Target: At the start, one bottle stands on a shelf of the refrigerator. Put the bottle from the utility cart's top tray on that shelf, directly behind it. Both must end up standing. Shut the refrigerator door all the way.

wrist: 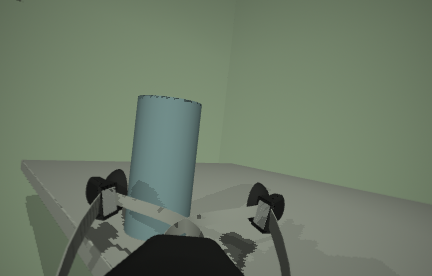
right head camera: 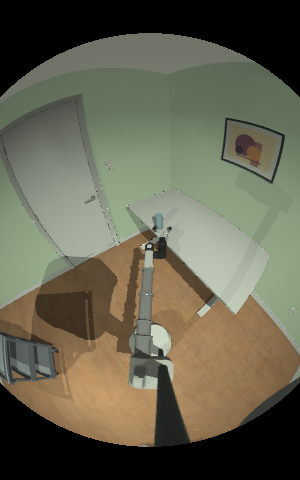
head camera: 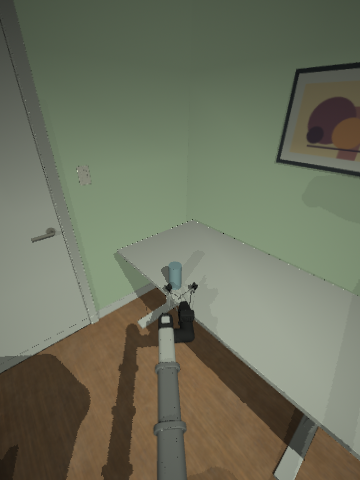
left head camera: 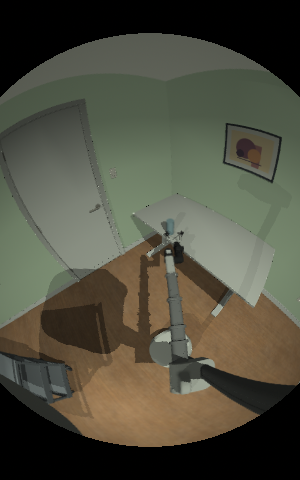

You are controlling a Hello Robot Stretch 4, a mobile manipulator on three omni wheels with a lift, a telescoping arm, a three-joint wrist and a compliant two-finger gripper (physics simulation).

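Where they show: gripper, fingertip midpoint: [wrist: 188, 192] [right head camera: 161, 226] [head camera: 181, 283] [left head camera: 173, 231]; robot's base at its link origin: [right head camera: 150, 341] [left head camera: 169, 347].
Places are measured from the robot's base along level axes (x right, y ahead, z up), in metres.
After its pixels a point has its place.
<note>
A plain light-blue cylinder [head camera: 175, 274] @(x 0.061, y 0.960, z 0.803 m) [left head camera: 170, 225] @(x 0.064, y 0.960, z 0.806 m) [right head camera: 159, 221] @(x 0.071, y 0.961, z 0.790 m) [wrist: 165, 145] @(x 0.065, y 0.961, z 0.788 m) stands upright on a white table near its left edge. I cannot tell whether it is one of the bottles. My gripper [head camera: 181, 287] @(x 0.092, y 0.949, z 0.747 m) [left head camera: 174, 233] @(x 0.092, y 0.949, z 0.747 m) [right head camera: 162, 228] @(x 0.092, y 0.949, z 0.747 m) [wrist: 188, 192] @(x 0.092, y 0.949, z 0.747 m) is open over the near table edge. In the wrist view, the left fingertip is close beside the cylinder's lower left side, and the right fingertip is well to its right. The cylinder is left of the middle between the fingers. The refrigerator and its shelf do not show in these views.
The white table [head camera: 280, 320] @(x 0.543, y 0.717, z 0.693 m) [left head camera: 215, 240] @(x 0.480, y 0.842, z 0.693 m) [right head camera: 210, 250] @(x 0.501, y 0.715, z 0.693 m) [wrist: 340, 225] @(x 0.319, y 1.060, z 0.693 m) stands in the room corner. A grey framed piece, possibly the utility cart [left head camera: 46, 382] @(x -1.125, y -0.568, z 0.458 m) [right head camera: 33, 361] @(x -1.126, y -0.575, z 0.437 m), is at the lower left. A closed room door [head camera: 30, 280] @(x -0.848, y 1.194, z 0.613 m) [left head camera: 55, 185] @(x -0.955, y 1.117, z 1.308 m) [right head camera: 50, 175] @(x -0.966, y 1.108, z 1.334 m) is on the left wall.
</note>
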